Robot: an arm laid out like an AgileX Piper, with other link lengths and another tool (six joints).
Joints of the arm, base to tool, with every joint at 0 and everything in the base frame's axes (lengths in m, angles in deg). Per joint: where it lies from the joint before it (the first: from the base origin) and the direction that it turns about. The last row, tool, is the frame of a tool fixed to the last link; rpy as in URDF.
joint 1: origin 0 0 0.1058 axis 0 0 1
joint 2: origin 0 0 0 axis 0 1 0
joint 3: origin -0.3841 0 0.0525 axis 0 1 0
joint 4: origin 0.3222 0 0.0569 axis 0.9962 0 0.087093
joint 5: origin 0 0 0 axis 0 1 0
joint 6: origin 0.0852 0 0.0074 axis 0.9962 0 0.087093
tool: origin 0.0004 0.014 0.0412 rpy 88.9 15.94 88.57
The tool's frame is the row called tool.
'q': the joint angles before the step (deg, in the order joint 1, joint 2, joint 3, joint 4, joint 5, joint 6). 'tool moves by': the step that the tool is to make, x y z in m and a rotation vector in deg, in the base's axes. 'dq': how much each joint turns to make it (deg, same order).
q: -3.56, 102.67, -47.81, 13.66, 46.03, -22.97
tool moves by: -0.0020, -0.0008, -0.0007, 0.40, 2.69, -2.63
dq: 0.00, 0.00, -0.12, 0.17, 2.38, 2.93
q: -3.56, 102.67, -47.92, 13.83, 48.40, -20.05
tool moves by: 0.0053, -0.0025, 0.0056, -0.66, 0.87, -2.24
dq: 0.00, -0.10, -1.40, -0.92, 1.81, 3.29
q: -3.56, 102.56, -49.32, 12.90, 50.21, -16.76
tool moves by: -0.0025, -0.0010, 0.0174, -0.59, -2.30, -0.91
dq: 0.00, -2.56, 0.00, -0.45, 0.01, 1.27
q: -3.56, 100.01, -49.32, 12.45, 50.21, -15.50
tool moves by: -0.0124, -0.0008, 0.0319, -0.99, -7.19, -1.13
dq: 0.00, -5.80, 1.87, -0.01, -3.49, 0.59
